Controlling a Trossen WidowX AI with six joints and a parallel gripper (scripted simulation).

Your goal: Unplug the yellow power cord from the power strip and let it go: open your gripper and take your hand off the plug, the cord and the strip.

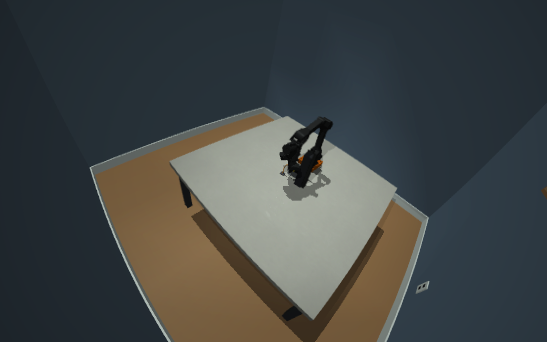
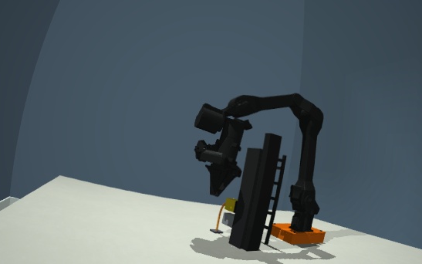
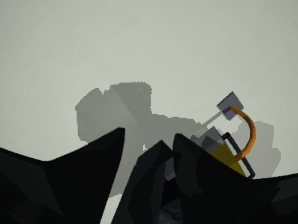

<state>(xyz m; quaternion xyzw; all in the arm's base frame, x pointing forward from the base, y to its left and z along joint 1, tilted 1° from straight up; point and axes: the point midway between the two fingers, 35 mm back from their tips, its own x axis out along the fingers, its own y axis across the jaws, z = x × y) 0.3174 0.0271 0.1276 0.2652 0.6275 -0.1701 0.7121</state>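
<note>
Right now the yellow plug is 80 mm behind my gripper tip, 10 mm to the right of it and 10 mm below it. Round my gripper tip: tall black block (100 mm behind, 80 mm to the left, 30 mm above).
</note>
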